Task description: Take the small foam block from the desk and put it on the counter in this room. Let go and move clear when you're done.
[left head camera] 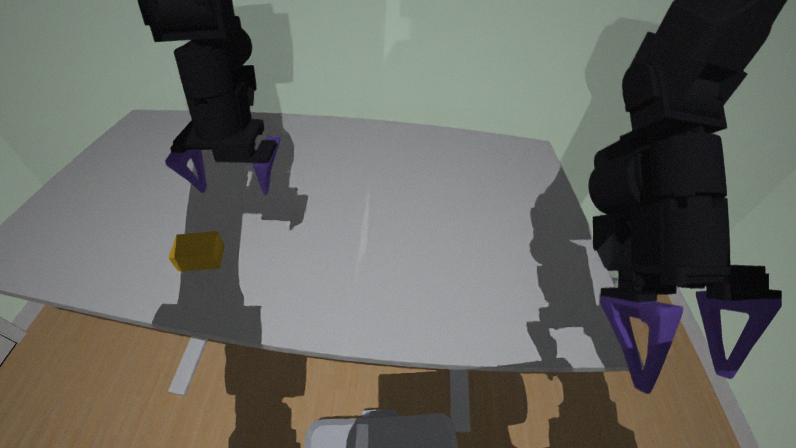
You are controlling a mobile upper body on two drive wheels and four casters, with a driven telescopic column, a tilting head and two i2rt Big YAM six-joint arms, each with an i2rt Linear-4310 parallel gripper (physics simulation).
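Frame: origin at the left arm's base, x ahead, y left, z up, level; centimetres.
Seen in the pictures: left gripper, fingertip midpoint: [234,191]; right gripper, fingertip midpoint: [685,383].
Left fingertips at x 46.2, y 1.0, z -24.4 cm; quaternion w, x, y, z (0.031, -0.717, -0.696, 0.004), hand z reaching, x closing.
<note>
A point is followed by its place in that frame.
The small yellow foam block [198,251] @(x 48.4, y 14.3, z -41.5 cm) lies on the grey desk [417,250] @(x 51.9, y -29.0, z -46.0 cm), left of the picture's middle, in the arm's shadow. My left gripper [235,192] @(x 46.2, y 1.0, z -24.4 cm) is open and empty, above the desk and farther back in the picture than the block, apart from it. My right gripper [685,385] @(x 13.7, y -43.9, z -16.4 cm) is open and empty at the lower right, by the desk's right front corner. The counter does not show in this view.
A pale green wall [473,66] @(x 107.7, y -51.4, z -26.8 cm) stands behind the desk. Desk feet [187,367] [460,400] show on the wooden floor [100,356] @(x 60.1, y 114.0, z -141.0 cm) below the front edge. Part of my grey base [401,434] @(x 25.6, y -29.3, z -115.0 cm) shows at the bottom. Arm shadows fall across the desk.
</note>
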